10 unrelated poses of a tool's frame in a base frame.
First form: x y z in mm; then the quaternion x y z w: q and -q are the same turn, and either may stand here.
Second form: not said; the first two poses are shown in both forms.
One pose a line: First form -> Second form
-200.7, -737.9, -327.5, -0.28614, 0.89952, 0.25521, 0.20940 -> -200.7, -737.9, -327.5, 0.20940, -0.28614, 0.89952, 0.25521
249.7, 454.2, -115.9, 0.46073, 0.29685, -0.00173, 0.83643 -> 249.7, 454.2, -115.9, 0.83643, 0.46073, 0.29685, -0.00173
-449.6, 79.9, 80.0, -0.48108, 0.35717, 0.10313, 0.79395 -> -449.6, 79.9, 80.0, 0.79395, -0.48108, 0.35717, 0.10313
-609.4, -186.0, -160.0, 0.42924, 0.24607, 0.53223, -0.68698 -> -609.4, -186.0, -160.0, 0.68698, -0.42924, -0.24607, -0.53223
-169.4, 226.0, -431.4, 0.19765, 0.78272, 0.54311, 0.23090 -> -169.4, 226.0, -431.4, 0.23090, 0.19765, 0.78272, 0.54311
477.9, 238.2, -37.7, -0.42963, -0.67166, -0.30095, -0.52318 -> 477.9, 238.2, -37.7, 0.52318, 0.42963, 0.67166, 0.30095
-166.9, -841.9, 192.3, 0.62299, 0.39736, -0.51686, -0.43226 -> -166.9, -841.9, 192.3, 0.43226, -0.62299, -0.39736, 0.51686
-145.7, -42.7, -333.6, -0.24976, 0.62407, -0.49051, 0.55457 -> -145.7, -42.7, -333.6, 0.55457, -0.24976, 0.62407, -0.49051
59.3, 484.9, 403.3, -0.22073, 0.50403, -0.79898, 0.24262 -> 59.3, 484.9, 403.3, 0.24262, -0.22073, 0.50403, -0.79898
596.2, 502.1, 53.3, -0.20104, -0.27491, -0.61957, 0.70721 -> 596.2, 502.1, 53.3, 0.70721, -0.20104, -0.27491, -0.61957
